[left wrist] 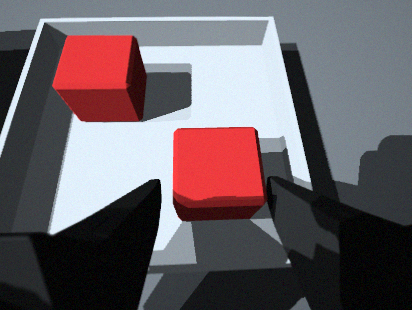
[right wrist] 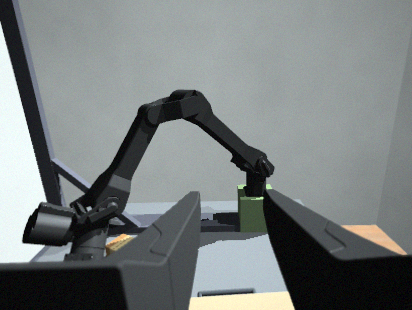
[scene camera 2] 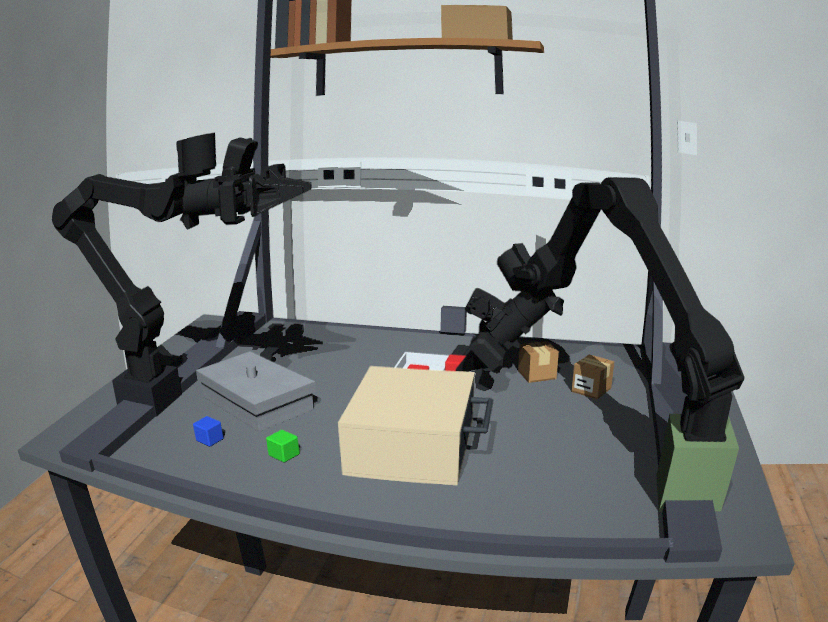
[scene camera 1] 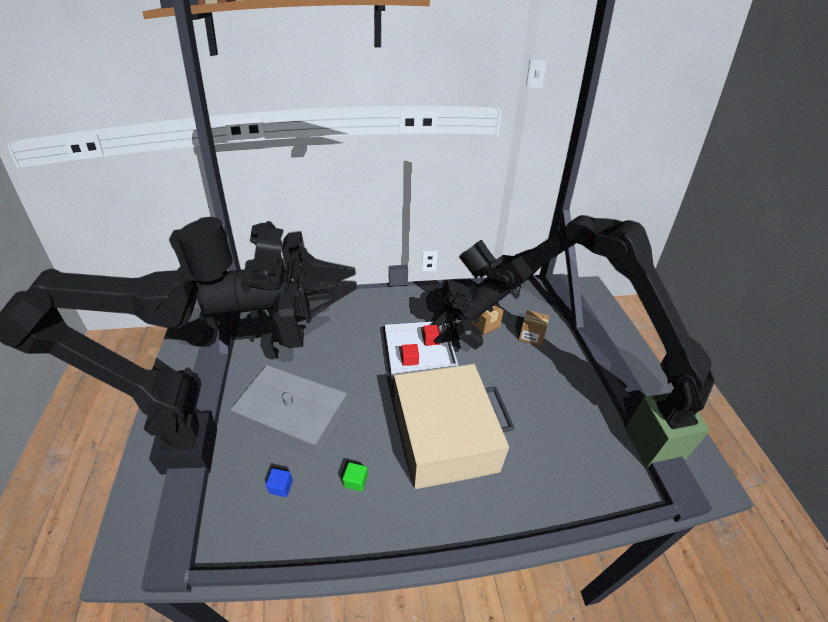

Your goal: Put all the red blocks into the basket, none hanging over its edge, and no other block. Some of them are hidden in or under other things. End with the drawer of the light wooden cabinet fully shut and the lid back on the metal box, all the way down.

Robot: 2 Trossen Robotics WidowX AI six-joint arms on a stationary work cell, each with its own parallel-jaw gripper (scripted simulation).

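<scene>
A grey lid is out of frame in the left wrist view, and the lid is out of frame in the right wrist view; scene camera 1 and scene camera 2 show it. My right gripper is out of frame in the left wrist view, but it shows in the right wrist view, in scene camera 1 and in scene camera 2 [307, 187]. My right gripper [right wrist: 169, 246] and my right gripper [scene camera 1: 320, 265] are the same spot. The grey lid [scene camera 1: 304, 415] and the grey lid [scene camera 2: 259, 386] are the same spot.
</scene>
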